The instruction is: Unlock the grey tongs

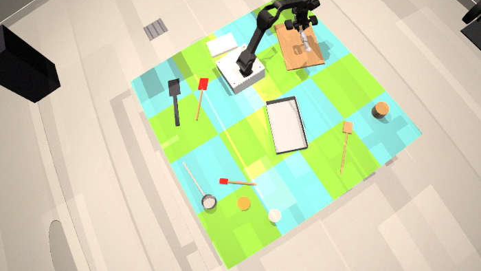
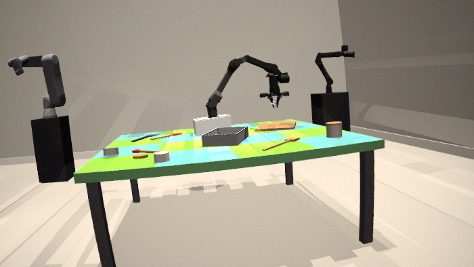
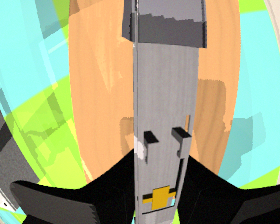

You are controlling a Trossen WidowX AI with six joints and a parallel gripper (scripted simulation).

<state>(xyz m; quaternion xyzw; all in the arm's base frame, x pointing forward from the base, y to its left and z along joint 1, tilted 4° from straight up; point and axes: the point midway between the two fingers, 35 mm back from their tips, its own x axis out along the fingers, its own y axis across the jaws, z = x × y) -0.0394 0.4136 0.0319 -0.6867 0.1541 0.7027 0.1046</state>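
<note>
Right now the wooden board is 120 mm below my gripper tip. Also, from my gripper tip: jar 640 mm ahead, 110 mm to the left, 90 mm below; red spatula 40 mm behind, 700 mm to the right, 120 mm below; grey roasting tin 420 mm ahead, 390 mm to the right, 100 mm below.
</note>
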